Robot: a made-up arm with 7 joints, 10 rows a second.
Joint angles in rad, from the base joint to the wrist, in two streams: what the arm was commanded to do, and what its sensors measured. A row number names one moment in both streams.
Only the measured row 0 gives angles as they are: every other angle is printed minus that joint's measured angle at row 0.
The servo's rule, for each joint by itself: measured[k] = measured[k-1] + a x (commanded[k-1-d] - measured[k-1]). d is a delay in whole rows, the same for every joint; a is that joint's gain. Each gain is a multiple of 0.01, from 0.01 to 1. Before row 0 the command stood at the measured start. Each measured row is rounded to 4 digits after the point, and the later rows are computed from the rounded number. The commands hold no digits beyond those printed.
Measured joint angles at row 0:
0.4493, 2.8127, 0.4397, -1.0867, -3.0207, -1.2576, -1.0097
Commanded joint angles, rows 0 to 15:
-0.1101, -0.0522, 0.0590, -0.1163, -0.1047, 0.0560, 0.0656
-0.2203, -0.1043, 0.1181, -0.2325, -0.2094, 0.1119, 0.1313
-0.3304, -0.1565, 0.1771, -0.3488, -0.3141, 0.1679, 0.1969
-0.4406, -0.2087, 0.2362, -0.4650, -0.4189, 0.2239, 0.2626
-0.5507, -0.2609, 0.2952, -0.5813, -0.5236, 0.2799, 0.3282
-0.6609, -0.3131, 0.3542, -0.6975, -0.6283, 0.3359, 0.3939
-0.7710, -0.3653, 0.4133, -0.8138, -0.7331, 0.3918, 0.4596
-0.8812, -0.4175, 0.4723, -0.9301, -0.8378, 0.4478, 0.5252
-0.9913, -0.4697, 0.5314, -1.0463, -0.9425, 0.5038, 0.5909
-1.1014, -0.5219, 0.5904, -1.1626, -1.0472, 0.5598, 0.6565
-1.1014, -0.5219, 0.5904, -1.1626, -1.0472, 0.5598, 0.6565
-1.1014, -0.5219, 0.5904, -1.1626, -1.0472, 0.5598, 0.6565
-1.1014, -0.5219, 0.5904, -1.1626, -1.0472, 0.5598, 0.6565
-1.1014, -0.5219, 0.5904, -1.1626, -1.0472, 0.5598, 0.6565
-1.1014, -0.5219, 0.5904, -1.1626, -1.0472, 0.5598, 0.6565
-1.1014, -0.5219, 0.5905, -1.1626, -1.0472, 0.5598, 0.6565
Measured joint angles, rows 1 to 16:
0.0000, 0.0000, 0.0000, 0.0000, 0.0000, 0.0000, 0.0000
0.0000, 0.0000, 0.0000, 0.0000, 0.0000, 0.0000, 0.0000
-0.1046, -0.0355, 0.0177, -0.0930, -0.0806, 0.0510, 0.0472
-0.2145, -0.0823, 0.0478, -0.2046, -0.1798, 0.1064, 0.1078
-0.3246, -0.1328, 0.0866, -0.3200, -0.2832, 0.1624, 0.1720
-0.4348, -0.1844, 0.1315, -0.4360, -0.3877, 0.2184, 0.2372
-0.5449, -0.2364, 0.1806, -0.5522, -0.4923, 0.2744, 0.3027
-0.6551, -0.2886, 0.2327, -0.6684, -0.5970, 0.3304, 0.3684
-0.7652, -0.3408, 0.2869, -0.7847, -0.7018, 0.3863, 0.4341
-0.8754, -0.3930, 0.3425, -0.9010, -0.8065, 0.4423, 0.4997
-0.9855, -0.4452, 0.3992, -1.0172, -0.9112, 0.4983, 0.5654
-1.0956, -0.4974, 0.4566, -1.1335, -1.0159, 0.5543, 0.6310
-1.1011, -0.5141, 0.4967, -1.1568, -1.0400, 0.5593, 0.6494
-1.1014, -0.5194, 0.5248, -1.1614, -1.0455, 0.5598, 0.6545
-1.1014, -0.5211, 0.5445, -1.1624, -1.0468, 0.5598, 0.6559
-1.1014, -0.5216, 0.5583, -1.1626, -1.0471, 0.5598, 0.6563
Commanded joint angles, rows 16 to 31:
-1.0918, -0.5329, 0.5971, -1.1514, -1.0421, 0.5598, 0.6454
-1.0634, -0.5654, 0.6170, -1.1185, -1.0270, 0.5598, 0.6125
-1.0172, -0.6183, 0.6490, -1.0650, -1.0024, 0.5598, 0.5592
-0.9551, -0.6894, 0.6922, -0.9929, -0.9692, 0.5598, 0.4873
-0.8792, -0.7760, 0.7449, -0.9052, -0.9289, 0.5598, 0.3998
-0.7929, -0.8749, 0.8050, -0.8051, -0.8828, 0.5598, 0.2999
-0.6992, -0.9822, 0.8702, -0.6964, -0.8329, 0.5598, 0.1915
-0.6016, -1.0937, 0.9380, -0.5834, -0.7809, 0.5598, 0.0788
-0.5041, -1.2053, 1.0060, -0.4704, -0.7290, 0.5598, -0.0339
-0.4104, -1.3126, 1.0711, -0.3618, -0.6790, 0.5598, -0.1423
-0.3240, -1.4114, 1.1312, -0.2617, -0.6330, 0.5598, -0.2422
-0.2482, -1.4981, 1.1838, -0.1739, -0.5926, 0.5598, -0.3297
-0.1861, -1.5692, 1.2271, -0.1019, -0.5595, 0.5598, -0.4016
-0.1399, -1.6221, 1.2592, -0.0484, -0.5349, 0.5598, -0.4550
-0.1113, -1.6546, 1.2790, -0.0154, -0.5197, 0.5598, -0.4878
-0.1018, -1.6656, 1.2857, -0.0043, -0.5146, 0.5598, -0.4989
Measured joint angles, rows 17 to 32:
-1.1014, -0.5218, 0.5679, -1.1626, -1.0472, 0.5598, 0.6564
-1.1014, -0.5219, 0.5747, -1.1626, -1.0472, 0.5598, 0.6565
-1.0923, -0.5294, 0.5814, -1.1536, -1.0433, 0.5598, 0.6485
-1.0648, -0.5539, 0.5921, -1.1255, -1.0307, 0.5598, 0.6226
-1.0196, -0.5977, 0.6092, -1.0771, -1.0089, 0.5598, 0.5770
-0.9583, -0.6601, 0.6341, -1.0097, -0.9783, 0.5598, 0.5124
-0.8832, -0.7389, 0.6673, -0.9261, -0.9403, 0.5598, 0.4313
-0.7974, -0.8314, 0.7086, -0.8293, -0.8960, 0.5598, 0.3367
-0.7041, -0.9339, 0.7571, -0.7230, -0.8474, 0.5598, 0.2322
-0.6067, -1.0426, 0.8114, -0.6113, -0.7962, 0.5598, 0.1218
-0.5092, -1.1532, 0.8698, -0.4986, -0.7445, 0.5598, 0.0097
-0.4153, -1.2616, 0.9302, -0.3892, -0.6941, 0.5598, -0.0997
-0.3286, -1.3635, 0.9905, -0.2872, -0.6471, 0.5598, -0.2023
-0.2522, -1.4550, 1.0485, -0.1966, -0.6051, 0.5598, -0.2940
-0.1894, -1.5327, 1.1021, -0.1208, -0.5700, 0.5598, -0.3715
-0.1424, -1.5935, 1.1492, -0.0629, -0.5430, 0.5598, -0.4316

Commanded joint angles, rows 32 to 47:
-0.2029, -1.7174, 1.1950, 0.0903, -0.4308, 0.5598, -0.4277
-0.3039, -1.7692, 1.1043, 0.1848, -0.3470, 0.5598, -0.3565
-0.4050, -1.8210, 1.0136, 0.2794, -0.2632, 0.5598, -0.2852
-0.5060, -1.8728, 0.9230, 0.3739, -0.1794, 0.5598, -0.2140
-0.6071, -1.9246, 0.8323, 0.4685, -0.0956, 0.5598, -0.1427
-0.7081, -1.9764, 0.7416, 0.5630, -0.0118, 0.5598, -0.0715
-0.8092, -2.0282, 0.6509, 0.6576, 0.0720, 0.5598, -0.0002
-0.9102, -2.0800, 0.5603, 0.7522, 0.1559, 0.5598, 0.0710
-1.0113, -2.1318, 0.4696, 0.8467, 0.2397, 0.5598, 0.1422
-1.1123, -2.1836, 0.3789, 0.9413, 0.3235, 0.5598, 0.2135
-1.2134, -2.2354, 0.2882, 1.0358, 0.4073, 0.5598, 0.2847
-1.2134, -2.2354, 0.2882, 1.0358, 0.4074, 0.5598, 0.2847
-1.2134, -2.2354, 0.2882, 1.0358, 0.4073, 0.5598, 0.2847
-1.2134, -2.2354, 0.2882, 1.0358, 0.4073, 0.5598, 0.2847
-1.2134, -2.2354, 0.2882, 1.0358, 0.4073, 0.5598, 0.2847
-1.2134, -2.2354, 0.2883, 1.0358, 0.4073, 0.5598, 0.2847
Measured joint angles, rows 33 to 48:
-0.1129, -1.6350, 1.1881, -0.0249, -0.5251, 0.5598, -0.4721
-0.1024, -1.6558, 1.2174, -0.0084, -0.5170, 0.5598, -0.4914
-0.1979, -1.6977, 1.2107, 0.0706, -0.4506, 0.5598, -0.4455
-0.2986, -1.7463, 1.1788, 0.1620, -0.3708, 0.5598, -0.3814
-0.3997, -1.7971, 1.1292, 0.2559, -0.2879, 0.5598, -0.3121
-0.5007, -1.8486, 1.0673, 0.3503, -0.2044, 0.5598, -0.2415
-0.6018, -1.9003, 0.9968, 0.4449, -0.1206, 0.5598, -0.1704
-0.7028, -1.9520, 0.9202, 0.5394, -0.0368, 0.5598, -0.0992
-0.8039, -2.0038, 0.8394, 0.6340, 0.0470, 0.5598, -0.0279
-0.9049, -2.0556, 0.7557, 0.7286, 0.1309, 0.5598, 0.0433
-1.0060, -2.1074, 0.6699, 0.8231, 0.2147, 0.5598, 0.1145
-1.1070, -2.1592, 0.5826, 0.9177, 0.2985, 0.5598, 0.1858
-1.2081, -2.2110, 0.4943, 1.0122, 0.3823, 0.5598, 0.2570
-1.2131, -2.2276, 0.4325, 1.0311, 0.4016, 0.5598, 0.2769
-1.2134, -2.2329, 0.3892, 1.0349, 0.4060, 0.5598, 0.2825
-1.2134, -2.2346, 0.3589, 1.0356, 0.4070, 0.5598, 0.2841

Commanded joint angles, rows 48 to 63:
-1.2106, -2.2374, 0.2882, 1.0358, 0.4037, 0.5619, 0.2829
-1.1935, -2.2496, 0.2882, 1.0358, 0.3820, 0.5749, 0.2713
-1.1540, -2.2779, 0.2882, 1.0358, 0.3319, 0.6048, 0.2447
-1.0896, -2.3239, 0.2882, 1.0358, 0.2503, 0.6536, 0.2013
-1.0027, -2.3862, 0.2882, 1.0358, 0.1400, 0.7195, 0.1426
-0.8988, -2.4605, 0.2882, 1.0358, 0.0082, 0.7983, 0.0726
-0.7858, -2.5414, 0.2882, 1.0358, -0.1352, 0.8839, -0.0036
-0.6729, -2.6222, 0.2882, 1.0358, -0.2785, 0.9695, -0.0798
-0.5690, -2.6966, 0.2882, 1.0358, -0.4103, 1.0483, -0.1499
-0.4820, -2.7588, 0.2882, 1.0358, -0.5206, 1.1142, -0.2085
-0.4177, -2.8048, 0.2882, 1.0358, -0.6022, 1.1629, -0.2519
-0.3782, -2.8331, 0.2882, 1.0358, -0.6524, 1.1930, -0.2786
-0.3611, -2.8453, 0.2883, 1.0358, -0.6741, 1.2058, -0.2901
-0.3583, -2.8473, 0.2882, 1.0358, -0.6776, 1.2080, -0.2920
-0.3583, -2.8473, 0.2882, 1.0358, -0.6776, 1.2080, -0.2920
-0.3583, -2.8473, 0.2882, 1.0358, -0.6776, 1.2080, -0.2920
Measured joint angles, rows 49 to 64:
-1.2134, -2.2351, 0.3377, 1.0358, 0.4072, 0.5598, 0.2845
-1.2134, -2.2353, 0.3229, 1.0358, 0.4073, 0.5598, 0.2846
-1.2107, -2.2367, 0.3125, 1.0358, 0.4045, 0.5617, 0.2834
-1.1944, -2.2455, 0.3052, 1.0358, 0.3872, 0.5737, 0.2747
-1.1560, -2.2675, 0.3001, 1.0358, 0.3446, 0.6020, 0.2531
-1.0929, -2.3059, 0.2965, 1.0358, 0.2720, 0.6490, 0.2158
-1.0072, -2.3605, 0.2940, 1.0358, 0.1704, 0.7132, 0.1631
-0.9042, -2.4285, 0.2923, 1.0358, 0.0455, 0.7906, 0.0979
-0.7917, -2.5053, 0.2911, 1.0358, -0.0936, 0.8755, 0.0248
-0.6788, -2.5848, 0.2902, 1.0358, -0.2360, 0.9610, -0.0505
-0.5745, -2.6608, 0.2896, 1.0358, -0.3702, 1.0404, -0.1221
-0.4866, -2.7274, 0.2892, 1.0358, -0.4860, 1.1076, -0.1843
-0.4211, -2.7800, 0.2889, 1.0358, -0.5755, 1.1579, -0.2330
-0.3803, -2.8161, 0.2887, 1.0358, -0.6347, 1.1898, -0.2658
-0.3621, -2.8360, 0.2886, 1.0358, -0.6650, 1.2044, -0.2833
-0.3585, -2.8437, 0.2885, 1.0358, -0.6747, 1.2077, -0.2896

